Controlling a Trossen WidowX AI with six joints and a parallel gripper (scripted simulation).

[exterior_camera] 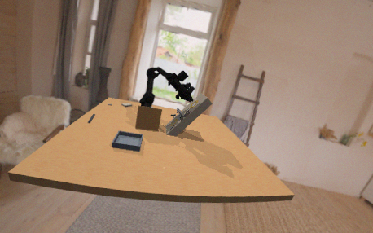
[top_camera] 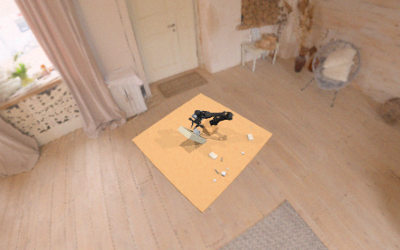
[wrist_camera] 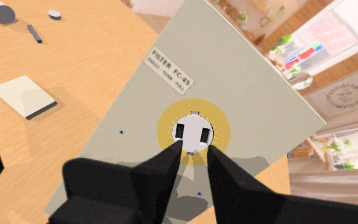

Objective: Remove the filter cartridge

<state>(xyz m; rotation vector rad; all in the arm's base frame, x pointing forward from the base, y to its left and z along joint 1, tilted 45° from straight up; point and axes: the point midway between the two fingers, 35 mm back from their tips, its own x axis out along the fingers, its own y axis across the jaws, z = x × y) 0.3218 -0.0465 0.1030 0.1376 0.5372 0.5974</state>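
Right now the round filter cartridge is 30 mm ahead of my gripper tip, 10 mm to the left of it and 30 mm below it. From my gripper tip the other things lie so: grey service panel (10 mm behind, 100 mm below); blue-grey tray (340 mm behind, 330 mm to the right, 250 mm below).
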